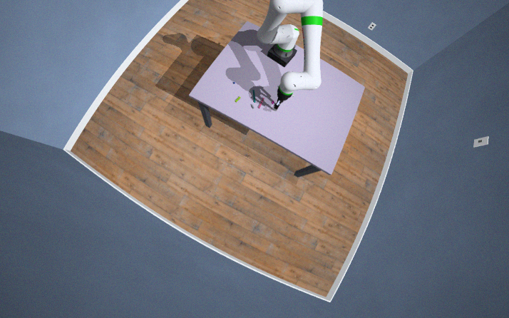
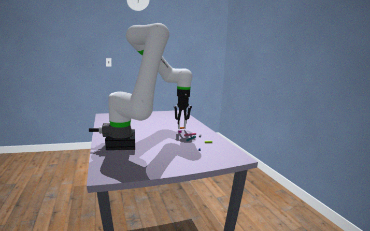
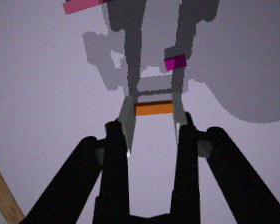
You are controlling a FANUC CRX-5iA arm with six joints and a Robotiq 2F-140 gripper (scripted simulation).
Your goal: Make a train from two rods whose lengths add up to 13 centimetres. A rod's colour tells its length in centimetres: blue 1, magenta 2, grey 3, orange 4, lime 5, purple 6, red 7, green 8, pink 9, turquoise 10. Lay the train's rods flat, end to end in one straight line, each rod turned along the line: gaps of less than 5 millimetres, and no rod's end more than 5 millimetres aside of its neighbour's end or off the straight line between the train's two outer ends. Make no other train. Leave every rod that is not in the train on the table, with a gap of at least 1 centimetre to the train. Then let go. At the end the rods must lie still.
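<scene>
Right now my hand is 2 cm past the magenta rod, 4 cm to the left of it and 4 cm above it. Also, from my hand: orange rod 3 cm below; then grey rod 10 cm ahead, 14 cm to the right, 4 cm below; then pink rod 4 cm ahead, 11 cm to the right, 4 cm below.
</scene>
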